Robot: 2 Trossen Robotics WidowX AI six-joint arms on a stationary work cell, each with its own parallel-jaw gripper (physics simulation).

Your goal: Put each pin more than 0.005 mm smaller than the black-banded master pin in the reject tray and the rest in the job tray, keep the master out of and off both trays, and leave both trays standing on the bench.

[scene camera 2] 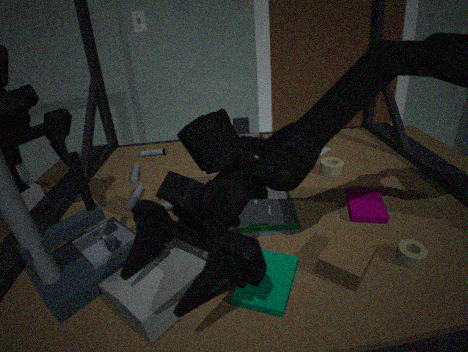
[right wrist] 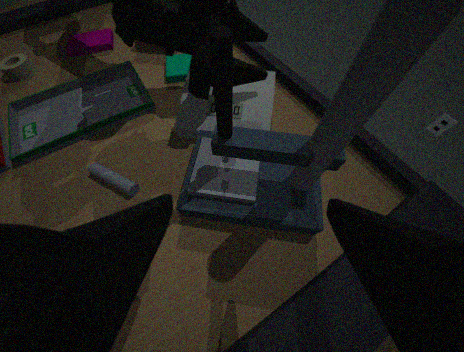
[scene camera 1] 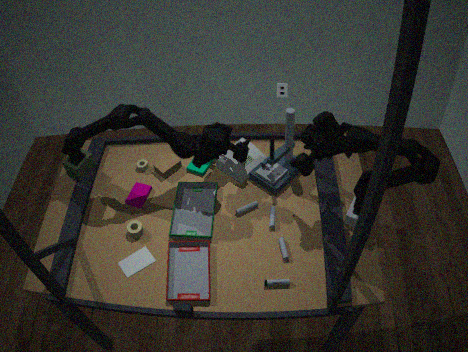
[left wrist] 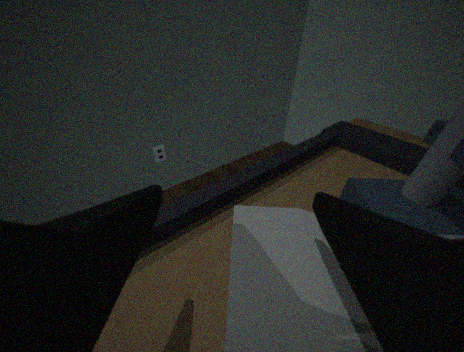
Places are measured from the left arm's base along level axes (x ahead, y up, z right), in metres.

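Pixels of known places: left gripper, fingertip midpoint: (scene camera 2: 146, 295) (right wrist: 266, 55) (scene camera 1: 239, 135) (left wrist: 239, 196); right gripper, fingertip midpoint: (scene camera 2: 45, 177) (right wrist: 249, 204) (scene camera 1: 297, 155); left arm's base, link origin: (scene camera 1: 76, 158).
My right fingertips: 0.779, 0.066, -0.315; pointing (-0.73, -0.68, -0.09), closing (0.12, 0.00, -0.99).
Observation:
For each thing: its middle in the pictures, then the offset to it from my right fingertips, as dx, dy, dz. "spot": a spot on its surface instead.
- black-banded master pin, body centre: (scene camera 1: 276, 282) (scene camera 2: 153, 152) +0.115, -0.136, +0.378
- green-rimmed job tray, body centre: (scene camera 2: 254, 196) (right wrist: 81, 106) (scene camera 1: 194, 209) -0.251, -0.135, +0.254
- red-rimmed reject tray, body centre: (scene camera 1: 188, 271) -0.139, -0.136, +0.466
- white display unit, surface spot: (left wrist: 280, 280) (scene camera 2: 162, 282) spot: -0.240, -0.095, -0.027
- teal block, body centre: (scene camera 2: 266, 279) (right wrist: 191, 66) (scene camera 1: 201, 162) -0.346, -0.137, +0.060
- brown block, body centre: (scene camera 2: 348, 256) (right wrist: 158, 37) (scene camera 1: 167, 165) -0.448, -0.129, +0.134
- magenta block, body centre: (scene camera 2: 365, 204) (right wrist: 90, 42) (scene camera 1: 138, 195) -0.466, -0.137, +0.296
- white card, body centre: (scene camera 1: 136, 261) -0.308, -0.144, +0.524
Three plain grey pins (scene camera 1: 247, 208) (scene camera 1: 272, 217) (scene camera 1: 284, 249) lie on the bench right of the trays in scene camera 1. The black-banded master pin (scene camera 1: 277, 283) (scene camera 2: 153, 152) lies nearest the front edge. The green-rimmed job tray (scene camera 1: 192, 223) (right wrist: 50, 115) and red-rimmed reject tray (scene camera 1: 189, 270) stand on the bench; no pins show in them. The gauge stand (scene camera 1: 274, 186) (right wrist: 295, 220) is beside the white display unit (scene camera 2: 150, 300) (left wrist: 280, 280), whose digits are partly hidden. My left gripper (scene camera 2: 155, 292) (left wrist: 239, 196) is open above the display unit. My right gripper (right wrist: 249, 204) is open near the gauge stand.
A teal block (scene camera 1: 199, 166) (scene camera 2: 275, 280), a brown block (scene camera 1: 167, 168) (scene camera 2: 347, 257) and a magenta block (scene camera 1: 139, 195) (scene camera 2: 367, 206) lie left of the display unit in scene camera 1. Two tape rolls and a white card (scene camera 1: 136, 261) lie farther left. Dark frame bars surround the bench.

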